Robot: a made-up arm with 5 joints. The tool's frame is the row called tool.
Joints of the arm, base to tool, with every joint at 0 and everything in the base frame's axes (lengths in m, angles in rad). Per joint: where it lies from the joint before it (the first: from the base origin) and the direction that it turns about. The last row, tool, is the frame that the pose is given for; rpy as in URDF.
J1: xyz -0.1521 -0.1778 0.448 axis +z
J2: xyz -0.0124 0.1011 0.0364 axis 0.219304 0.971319 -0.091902
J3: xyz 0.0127 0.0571 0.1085 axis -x
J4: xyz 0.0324 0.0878 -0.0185 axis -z
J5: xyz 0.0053 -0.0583 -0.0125 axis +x
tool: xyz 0.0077 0.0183 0.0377 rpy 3.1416 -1.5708 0
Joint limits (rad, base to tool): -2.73..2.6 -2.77..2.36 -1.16..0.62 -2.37..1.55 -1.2..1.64
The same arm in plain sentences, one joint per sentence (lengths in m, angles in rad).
The arm has five revolute joints in a row. What follows holds with every joint at zero, and every direction is one of the base frame's.
The first joint lies 0.1521 m along -x and 0.1778 m along -y and 0.4480 m along +z from the base frame's origin and rotates about +z, from -2.7300 to 2.6000 rad.
The second joint lies 0.0124 m along -x and 0.1011 m along +y and 0.0364 m along +z from the first joint and rotates about the direction (0.219304, 0.971319, -0.091902), from -2.7700 to 2.3600 rad.
The third joint lies 0.0127 m along +x and 0.0571 m along +y and 0.1085 m along +z from the second joint and rotates about -x, from -1.1600 to 0.6200 rad.
The fourth joint lies 0.0324 m along +x and 0.0878 m along +y and 0.0185 m along -z from the third joint and rotates about -z, from -2.3700 to 1.5500 rad.
The fifth joint lies 0.0053 m along +x and 0.0583 m along -y and 0.0125 m along -z from the fourth joint and rotates about +x, from -1.2000 to 1.6400 rad.
The tool frame, which is the frame that the pose is given for, lies 0.0077 m along +x and 0.0183 m along +y and 0.0377 m along +z from the fifth joint; its axes are the base frame's turned by roll -3.1416, pitch -1.5708 and yaw 0.0000 rad (as in URDF: about the fixed x, then y, then z).

